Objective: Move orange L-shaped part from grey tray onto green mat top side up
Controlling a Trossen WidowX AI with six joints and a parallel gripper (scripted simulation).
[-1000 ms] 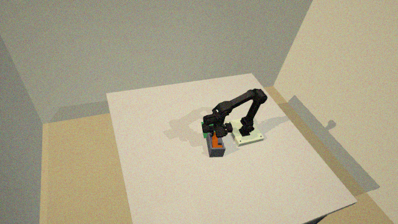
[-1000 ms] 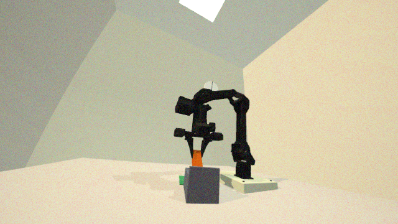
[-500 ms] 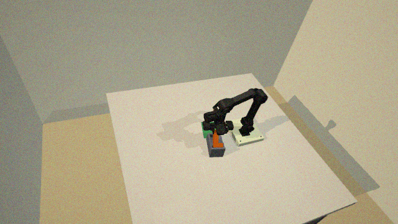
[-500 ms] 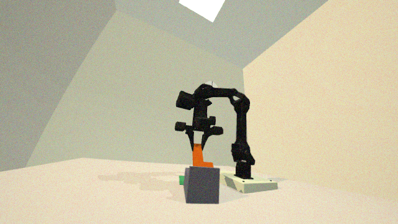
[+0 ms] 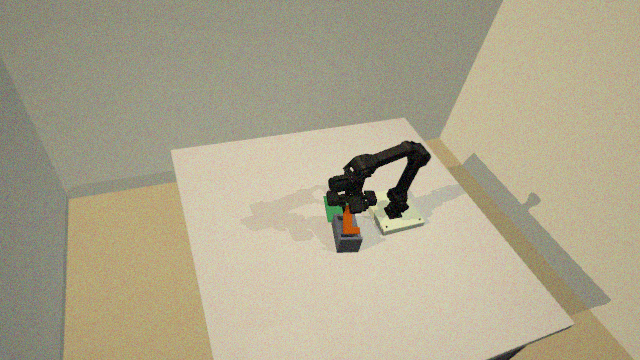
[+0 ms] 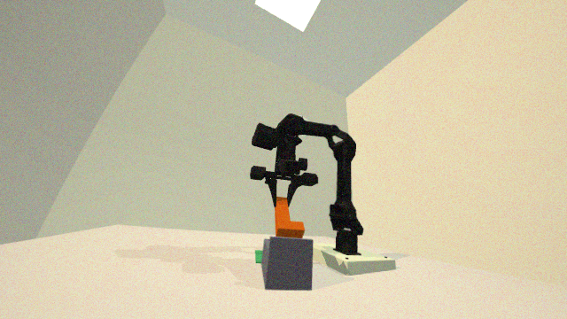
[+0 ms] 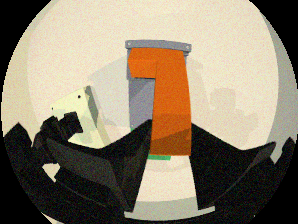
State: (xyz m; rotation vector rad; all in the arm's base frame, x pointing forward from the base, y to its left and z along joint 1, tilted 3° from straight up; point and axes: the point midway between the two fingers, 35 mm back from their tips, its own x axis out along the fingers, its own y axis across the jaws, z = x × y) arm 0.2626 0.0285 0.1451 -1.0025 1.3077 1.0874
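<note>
My gripper tip is now 4 cm past the green mat, 14 cm to the left of it and 16 cm above it. From my gripper tip the other things lie so: orange L-shaped part 1 cm behind, 4 cm to the left, 3 cm below.
</note>
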